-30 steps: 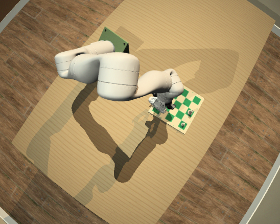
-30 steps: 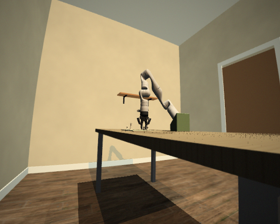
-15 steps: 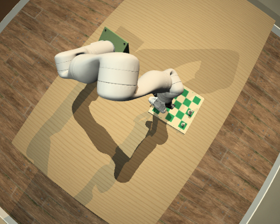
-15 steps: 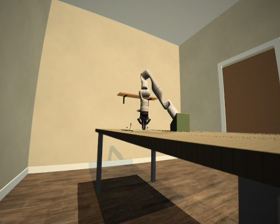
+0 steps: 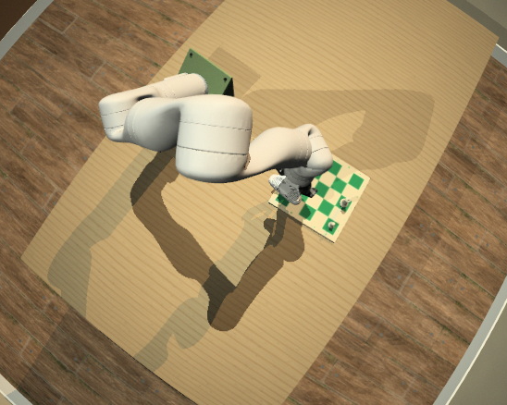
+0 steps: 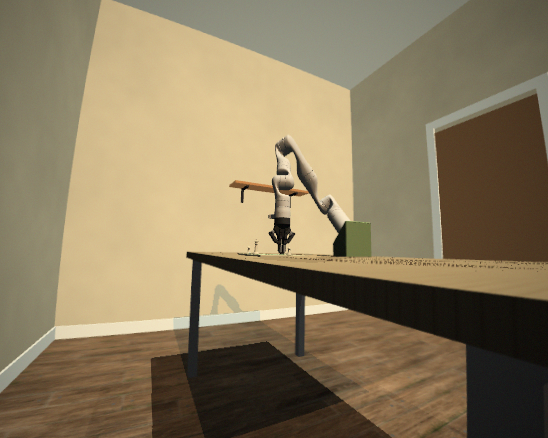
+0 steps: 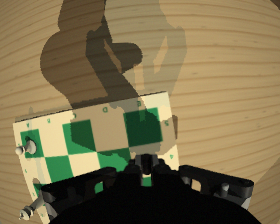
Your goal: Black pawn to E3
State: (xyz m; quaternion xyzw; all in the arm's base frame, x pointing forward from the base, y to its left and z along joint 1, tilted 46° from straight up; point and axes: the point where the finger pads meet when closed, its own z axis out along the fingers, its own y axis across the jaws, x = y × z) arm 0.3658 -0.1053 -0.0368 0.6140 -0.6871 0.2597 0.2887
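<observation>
The green-and-cream chessboard lies 70 mm ahead of my hand, 40 mm to the left of it and 30 mm below it. Round my hand: black pawn (10 mm below).
</observation>
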